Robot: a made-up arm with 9 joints. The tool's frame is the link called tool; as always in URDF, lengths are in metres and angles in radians. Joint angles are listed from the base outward.
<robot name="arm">
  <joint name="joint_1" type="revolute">
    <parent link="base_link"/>
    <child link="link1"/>
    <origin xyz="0 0 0.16" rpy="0 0 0"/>
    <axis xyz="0 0 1"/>
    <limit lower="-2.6" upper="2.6"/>
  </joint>
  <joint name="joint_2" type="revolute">
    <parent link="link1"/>
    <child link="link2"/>
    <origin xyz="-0.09 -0.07 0.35" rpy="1.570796 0 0"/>
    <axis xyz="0 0 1"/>
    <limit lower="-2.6" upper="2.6"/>
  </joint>
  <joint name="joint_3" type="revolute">
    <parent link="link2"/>
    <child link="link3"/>
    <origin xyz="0.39 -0.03 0.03" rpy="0 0 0"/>
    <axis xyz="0 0 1"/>
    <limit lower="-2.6" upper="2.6"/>
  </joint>
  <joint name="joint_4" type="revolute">
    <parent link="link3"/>
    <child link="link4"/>
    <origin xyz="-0.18 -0.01 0.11" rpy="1.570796 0 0"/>
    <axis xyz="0 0 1"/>
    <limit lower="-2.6" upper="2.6"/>
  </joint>
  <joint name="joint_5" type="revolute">
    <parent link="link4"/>
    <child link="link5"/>
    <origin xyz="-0.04 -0.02 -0.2" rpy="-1.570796 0 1.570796"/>
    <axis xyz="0 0 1"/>
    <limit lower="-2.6" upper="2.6"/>
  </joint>
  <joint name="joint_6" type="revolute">
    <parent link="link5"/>
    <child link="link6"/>
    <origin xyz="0.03 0.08 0.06" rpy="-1.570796 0 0"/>
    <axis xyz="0 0 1"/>
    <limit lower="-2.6" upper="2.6"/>
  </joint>
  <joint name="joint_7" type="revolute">
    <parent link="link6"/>
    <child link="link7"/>
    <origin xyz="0.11 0.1 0.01" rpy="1.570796 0 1.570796"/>
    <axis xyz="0 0 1"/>
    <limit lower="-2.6" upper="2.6"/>
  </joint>
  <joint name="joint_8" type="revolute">
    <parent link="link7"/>
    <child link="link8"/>
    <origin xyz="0.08 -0.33 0.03" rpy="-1.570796 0 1.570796"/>
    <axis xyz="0 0 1"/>
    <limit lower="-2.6" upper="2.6"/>
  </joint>
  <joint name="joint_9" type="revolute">
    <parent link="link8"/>
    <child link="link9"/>
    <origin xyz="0.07 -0.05 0.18" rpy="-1.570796 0 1.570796"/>
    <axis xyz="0 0 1"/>
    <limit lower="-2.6" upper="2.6"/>
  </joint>
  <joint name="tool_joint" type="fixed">
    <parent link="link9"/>
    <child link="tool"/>
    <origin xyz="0.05 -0.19 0.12" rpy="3.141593 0 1.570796"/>
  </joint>
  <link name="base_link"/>
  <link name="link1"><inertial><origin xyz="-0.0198 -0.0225 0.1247"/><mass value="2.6"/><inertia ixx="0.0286" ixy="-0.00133" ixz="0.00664" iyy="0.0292" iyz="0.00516" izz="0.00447"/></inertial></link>
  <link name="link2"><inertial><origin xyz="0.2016 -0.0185 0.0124"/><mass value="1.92"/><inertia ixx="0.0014" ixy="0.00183" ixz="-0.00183" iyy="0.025" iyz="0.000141" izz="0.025"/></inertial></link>
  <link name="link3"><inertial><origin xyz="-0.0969 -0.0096 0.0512"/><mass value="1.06"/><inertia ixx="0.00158" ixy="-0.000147" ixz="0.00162" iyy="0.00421" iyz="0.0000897" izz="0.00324"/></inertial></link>
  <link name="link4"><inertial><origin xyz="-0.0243 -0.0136 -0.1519"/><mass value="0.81"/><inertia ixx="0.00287" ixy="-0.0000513" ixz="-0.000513" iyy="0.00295" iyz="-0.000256" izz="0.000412"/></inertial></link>
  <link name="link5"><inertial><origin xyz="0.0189 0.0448 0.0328"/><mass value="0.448"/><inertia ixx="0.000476" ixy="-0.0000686" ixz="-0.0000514" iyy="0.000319" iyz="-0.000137" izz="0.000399"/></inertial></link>
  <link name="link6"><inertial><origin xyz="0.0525 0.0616 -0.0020"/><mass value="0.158"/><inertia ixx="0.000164" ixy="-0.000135" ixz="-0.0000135" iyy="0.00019" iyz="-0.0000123" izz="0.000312"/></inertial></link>
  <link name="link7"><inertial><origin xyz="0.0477 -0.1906 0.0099"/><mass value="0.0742"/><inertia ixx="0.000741" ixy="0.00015" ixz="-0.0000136" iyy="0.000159" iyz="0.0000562" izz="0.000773"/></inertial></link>
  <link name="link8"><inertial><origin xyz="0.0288 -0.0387 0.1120"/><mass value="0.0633"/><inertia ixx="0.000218" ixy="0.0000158" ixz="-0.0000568" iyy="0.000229" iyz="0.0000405" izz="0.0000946"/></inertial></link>
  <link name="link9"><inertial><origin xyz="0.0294 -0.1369 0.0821"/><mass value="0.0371"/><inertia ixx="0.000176" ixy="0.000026" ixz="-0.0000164" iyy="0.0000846" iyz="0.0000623" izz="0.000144"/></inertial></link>
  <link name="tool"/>
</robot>
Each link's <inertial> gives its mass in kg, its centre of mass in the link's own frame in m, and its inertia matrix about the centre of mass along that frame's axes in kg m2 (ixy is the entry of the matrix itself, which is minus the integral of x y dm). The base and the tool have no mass. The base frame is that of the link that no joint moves.
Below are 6 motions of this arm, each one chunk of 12 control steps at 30 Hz.
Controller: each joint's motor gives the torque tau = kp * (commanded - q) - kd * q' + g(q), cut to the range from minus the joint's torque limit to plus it. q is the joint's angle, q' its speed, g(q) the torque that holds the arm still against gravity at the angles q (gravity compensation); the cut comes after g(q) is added. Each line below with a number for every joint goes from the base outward.
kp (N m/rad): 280 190 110 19 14 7.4 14 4.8 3.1
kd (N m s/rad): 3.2 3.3 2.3 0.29 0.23 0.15 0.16 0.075 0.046
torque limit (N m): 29 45 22 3.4 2.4 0.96 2 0.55 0.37
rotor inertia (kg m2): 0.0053 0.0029 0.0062 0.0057 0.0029 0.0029 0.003 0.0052 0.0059
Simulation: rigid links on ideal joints. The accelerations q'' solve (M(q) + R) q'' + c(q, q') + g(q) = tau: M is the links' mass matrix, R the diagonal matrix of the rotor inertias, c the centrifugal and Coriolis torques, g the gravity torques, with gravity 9.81 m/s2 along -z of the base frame. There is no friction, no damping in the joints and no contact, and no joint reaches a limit. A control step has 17 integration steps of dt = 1/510 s. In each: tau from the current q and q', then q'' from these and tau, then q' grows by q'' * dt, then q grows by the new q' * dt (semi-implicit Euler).
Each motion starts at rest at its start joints. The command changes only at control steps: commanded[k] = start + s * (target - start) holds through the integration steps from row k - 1 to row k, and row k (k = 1, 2, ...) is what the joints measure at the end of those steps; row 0 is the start. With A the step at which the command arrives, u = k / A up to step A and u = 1 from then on. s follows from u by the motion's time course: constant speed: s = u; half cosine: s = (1 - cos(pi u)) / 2; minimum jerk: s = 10 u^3 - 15 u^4 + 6 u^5; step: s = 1 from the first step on.
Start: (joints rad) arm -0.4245 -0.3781 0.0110 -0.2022 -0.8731 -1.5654 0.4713 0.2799 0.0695
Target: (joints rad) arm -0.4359 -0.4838 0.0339 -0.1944 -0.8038 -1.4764 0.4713 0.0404 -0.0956
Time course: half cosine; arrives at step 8
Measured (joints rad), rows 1 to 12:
1: -0.4247 -0.3795 0.0109 -0.2013 -0.8712 -1.5637 0.4703 0.2761 0.0678
2: -0.4256 -0.3860 0.0111 -0.1982 -0.8643 -1.5574 0.4677 0.2591 0.0597
3: -0.4271 -0.4006 0.0124 -0.1941 -0.8525 -1.5461 0.4651 0.2220 0.0400
4: -0.4291 -0.4231 0.0159 -0.1915 -0.8386 -1.5313 0.4644 0.1683 0.0073
5: -0.4316 -0.4493 0.0219 -0.1923 -0.8252 -1.5144 0.4663 0.1099 -0.0350
6: -0.4346 -0.4735 0.0294 -0.1956 -0.8141 -1.4966 0.4701 0.0606 -0.0791
7: -0.4373 -0.4903 0.0367 -0.1996 -0.8066 -1.4799 0.4751 0.0297 -0.1154
8: -0.4387 -0.4968 0.0419 -0.2023 -0.8035 -1.4677 0.4801 0.0207 -0.1349
9: -0.4385 -0.4937 0.0435 -0.2026 -0.8033 -1.4613 0.4825 0.0286 -0.1338
10: -0.4371 -0.4862 0.0408 -0.1998 -0.8029 -1.4598 0.4803 0.0412 -0.1165
11: -0.4353 -0.4801 0.0355 -0.1957 -0.8014 -1.4628 0.4751 0.0480 -0.0932
12: -0.4340 -0.4781 0.0305 -0.1929 -0.8002 -1.4704 0.4702 0.0468 -0.0753

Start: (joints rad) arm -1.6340 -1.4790 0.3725 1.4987 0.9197 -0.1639 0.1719 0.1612 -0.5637
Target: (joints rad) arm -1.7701 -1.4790 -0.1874 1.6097 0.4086 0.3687 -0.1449 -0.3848 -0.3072
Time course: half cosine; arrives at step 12
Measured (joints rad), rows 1 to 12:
1: -1.6371 -1.4790 0.3667 1.4967 0.9115 -0.1611 0.1682 0.1566 -0.5627
2: -1.6456 -1.4796 0.3463 1.4947 0.8827 -0.1449 0.1543 0.1366 -0.5572
3: -1.6580 -1.4808 0.3082 1.4992 0.8324 -0.1050 0.1281 0.0931 -0.5424
4: -1.6730 -1.4815 0.2537 1.5119 0.7698 -0.0439 0.0929 0.0285 -0.5157
5: -1.6893 -1.4810 0.1859 1.5291 0.7049 0.0274 0.0531 -0.0475 -0.4784
6: -1.7056 -1.4793 0.1097 1.5475 0.6436 0.0994 0.0114 -0.1244 -0.4354
7: -1.7213 -1.4772 0.0310 1.5661 0.5879 0.1683 -0.0312 -0.1957 -0.3933
8: -1.7359 -1.4755 -0.0439 1.5847 0.5381 0.2324 -0.0739 -0.2586 -0.3568
9: -1.7488 -1.4751 -0.1089 1.6023 0.4951 0.2885 -0.1130 -0.3121 -0.3282
10: -1.7591 -1.4764 -0.1589 1.6167 0.4614 0.3324 -0.1433 -0.3547 -0.3073
11: -1.7660 -1.4790 -0.1907 1.6258 0.4398 0.3611 -0.1603 -0.3833 -0.2934
12: -1.7687 -1.4820 -0.2028 1.6287 0.4321 0.3739 -0.1625 -0.3944 -0.2869

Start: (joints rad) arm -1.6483 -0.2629 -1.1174 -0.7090 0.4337 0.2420 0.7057 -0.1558 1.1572
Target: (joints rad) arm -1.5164 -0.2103 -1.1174 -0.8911 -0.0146 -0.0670 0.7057 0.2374 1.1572
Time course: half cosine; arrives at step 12
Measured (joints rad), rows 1 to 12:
1: -1.6472 -0.2627 -1.1167 -0.7120 0.4280 0.2375 0.7048 -0.1532 1.1567
2: -1.6429 -0.2614 -1.1152 -0.7218 0.4067 0.2217 0.7028 -0.1409 1.1552
3: -1.6338 -0.2583 -1.1140 -0.7376 0.3682 0.1937 0.7014 -0.1128 1.1529
4: -1.6198 -0.2531 -1.1142 -0.7569 0.3187 0.1576 0.7016 -0.0686 1.1514
5: -1.6016 -0.2461 -1.1156 -0.7782 0.2643 0.1181 0.7033 -0.0137 1.1518
6: -1.5809 -0.2381 -1.1174 -0.8006 0.2085 0.0792 0.7059 0.0442 1.1543
7: -1.5602 -0.2299 -1.1190 -0.8231 0.1534 0.0436 0.7087 0.0993 1.1580
8: -1.5416 -0.2221 -1.1202 -0.8450 0.1009 0.0129 0.7108 0.1484 1.1616
9: -1.5269 -0.2155 -1.1206 -0.8649 0.0536 -0.0119 0.7114 0.1899 1.1640
10: -1.5169 -0.2107 -1.1206 -0.8810 0.0148 -0.0303 0.7100 0.2221 1.1645
11: -1.5117 -0.2079 -1.1201 -0.8914 -0.0118 -0.0423 0.7071 0.2431 1.1628
12: -1.5112 -0.2071 -1.1197 -0.8949 -0.0230 -0.0475 0.7039 0.2506 1.1598

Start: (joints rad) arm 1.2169 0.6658 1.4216 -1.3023 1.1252 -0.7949 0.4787 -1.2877 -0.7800
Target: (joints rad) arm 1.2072 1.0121 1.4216 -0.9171 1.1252 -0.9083 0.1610 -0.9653 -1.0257
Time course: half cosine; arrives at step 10
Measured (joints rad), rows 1 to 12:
1: 1.2168 0.6680 1.4210 -1.2984 1.1255 -0.7923 0.4766 -1.2859 -0.7822
2: 1.2161 0.6787 1.4190 -1.2819 1.1260 -0.7835 0.4659 -1.2764 -0.7925
3: 1.2147 0.7055 1.4161 -1.2475 1.1257 -0.7721 0.4399 -1.2512 -0.8169
4: 1.2128 0.7518 1.4139 -1.1968 1.1232 -0.7701 0.3972 -1.2064 -0.8573
5: 1.2113 0.8150 1.4141 -1.1345 1.1201 -0.7893 0.3427 -1.1457 -0.9096
6: 1.2096 0.8863 1.4176 -1.0651 1.1216 -0.8313 0.2832 -1.0782 -0.9656
7: 1.2073 0.9544 1.4242 -0.9934 1.1311 -0.8851 0.2252 -1.0143 -1.0147
8: 1.2054 1.0089 1.4316 -0.9277 1.1445 -0.9336 0.1744 -0.9623 -1.0472
9: 1.2057 1.0433 1.4378 -0.8793 1.1519 -0.9640 0.1358 -0.9286 -1.0574
10: 1.2081 1.0544 1.4415 -0.8580 1.1462 -0.9748 0.1135 -0.9182 -1.0451
11: 1.2109 1.0445 1.4414 -0.8645 1.1306 -0.9722 0.1102 -0.9304 -1.0183
12: 1.2126 1.0228 1.4363 -0.8873 1.1145 -0.9600 0.1232 -0.9556 -0.9917

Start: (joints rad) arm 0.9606 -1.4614 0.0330 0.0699 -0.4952 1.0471 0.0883 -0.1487 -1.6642
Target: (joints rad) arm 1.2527 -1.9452 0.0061 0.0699 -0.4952 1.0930 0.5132 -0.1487 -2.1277
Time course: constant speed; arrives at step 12
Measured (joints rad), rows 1 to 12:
1: 0.9898 -1.4835 0.0401 0.0641 -0.4988 1.0394 0.1128 -0.1461 -1.6727
2: 1.0173 -1.5231 0.0328 0.0706 -0.4889 1.0475 0.1581 -0.1404 -1.7016
3: 1.0413 -1.5726 0.0204 0.0780 -0.4846 1.0610 0.2047 -0.1353 -1.7523
4: 1.0632 -1.6229 0.0134 0.0765 -0.4890 1.0696 0.2438 -0.1377 -1.8153
5: 1.0845 -1.6686 0.0145 0.0698 -0.4957 1.0731 0.2769 -0.1479 -1.8770
6: 1.1070 -1.7097 0.0193 0.0651 -0.5000 1.0761 0.3088 -0.1589 -1.9269
7: 1.1314 -1.7482 0.0221 0.0650 -0.5008 1.0805 0.3431 -0.1631 -1.9624
8: 1.1572 -1.7858 0.0200 0.0674 -0.4994 1.0857 0.3800 -0.1584 -1.9882
9: 1.1834 -1.8237 0.0144 0.0696 -0.4973 1.0901 0.4173 -0.1496 -2.0125
10: 1.2090 -1.8624 0.0084 0.0707 -0.4954 1.0930 0.4529 -0.1429 -2.0422
11: 1.2336 -1.9023 0.0043 0.0710 -0.4940 1.0947 0.4869 -0.1418 -2.0798
12: 1.2573 -1.9434 0.0024 0.0710 -0.4934 1.0959 0.5205 -0.1453 -2.1237

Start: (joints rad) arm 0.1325 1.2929 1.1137 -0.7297 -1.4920 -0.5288 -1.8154 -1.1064 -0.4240
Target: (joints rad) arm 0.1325 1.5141 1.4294 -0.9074 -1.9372 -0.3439 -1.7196 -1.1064 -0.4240
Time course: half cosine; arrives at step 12
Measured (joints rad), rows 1 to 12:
1: 0.1320 1.2939 1.1160 -0.7318 -1.4947 -0.5308 -1.8130 -1.1069 -0.4241
2: 0.1311 1.2990 1.1254 -0.7394 -1.5053 -0.5375 -1.8053 -1.1092 -0.4247
3: 0.1306 1.3120 1.1456 -0.7528 -1.5290 -0.5463 -1.7934 -1.1142 -0.4258
4: 0.1309 1.3338 1.1770 -0.7697 -1.5689 -0.5480 -1.7792 -1.1208 -0.4275
5: 0.1319 1.3625 1.2171 -0.7885 -1.6253 -0.5333 -1.7639 -1.1252 -0.4298
6: 0.1334 1.3951 1.2624 -0.8080 -1.6945 -0.4974 -1.7491 -1.1242 -0.4327
7: 0.1349 1.4282 1.3089 -0.8274 -1.7697 -0.4441 -1.7376 -1.1167 -0.4358
8: 0.1361 1.4595 1.3531 -0.8460 -1.8429 -0.3834 -1.7313 -1.1049 -0.4380
9: 0.1365 1.4872 1.3914 -0.8634 -1.9053 -0.3267 -1.7297 -1.0928 -0.4378
10: 0.1358 1.5098 1.4210 -0.8791 -1.9495 -0.2842 -1.7312 -1.0842 -0.4343
11: 0.1341 1.5259 1.4396 -0.8927 -1.9716 -0.2620 -1.7341 -1.0814 -0.4279
12: 0.1318 1.5341 1.4461 -0.9034 -1.9716 -0.2614 -1.7384 -1.0843 -0.4206

